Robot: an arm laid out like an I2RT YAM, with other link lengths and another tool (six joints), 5 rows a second.
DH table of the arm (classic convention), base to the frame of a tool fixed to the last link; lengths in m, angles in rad. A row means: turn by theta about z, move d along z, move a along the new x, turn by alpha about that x. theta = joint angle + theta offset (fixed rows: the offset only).
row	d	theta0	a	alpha
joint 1	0.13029	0	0.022	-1.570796
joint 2	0	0	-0.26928	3.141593
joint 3	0	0.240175	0.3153	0
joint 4	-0.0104	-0.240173	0.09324	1.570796
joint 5	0.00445	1.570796	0	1.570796
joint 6	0.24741	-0.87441	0.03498	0.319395
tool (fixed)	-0.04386	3.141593	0	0
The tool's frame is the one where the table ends.
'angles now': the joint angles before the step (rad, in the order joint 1, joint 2, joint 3, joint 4, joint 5, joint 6). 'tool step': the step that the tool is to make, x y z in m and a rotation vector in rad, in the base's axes. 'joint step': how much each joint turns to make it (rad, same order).
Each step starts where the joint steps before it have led.
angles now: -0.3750, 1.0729, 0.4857, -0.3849, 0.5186, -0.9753
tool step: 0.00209, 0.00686, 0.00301, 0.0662, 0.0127, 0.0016
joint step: -0.0020, 0.0142, 0.0611, -0.0980, -0.0498, 0.0316
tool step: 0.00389, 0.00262, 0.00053, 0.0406, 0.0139, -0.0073
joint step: 0.0010, 0.0384, 0.0522, -0.0533, -0.0240, 0.0263
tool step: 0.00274, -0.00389, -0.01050, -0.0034, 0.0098, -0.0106
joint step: -0.0015, 0.0480, -0.0022, 0.0400, 0.0103, 0.0053
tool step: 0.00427, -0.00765, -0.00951, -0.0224, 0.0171, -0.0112
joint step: -0.0014, 0.0636, 0.0053, 0.0529, 0.0285, -0.0048
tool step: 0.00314, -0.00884, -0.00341, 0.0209, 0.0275, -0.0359
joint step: -0.0154, 0.0760, 0.0659, -0.0350, 0.0013, 0.0253
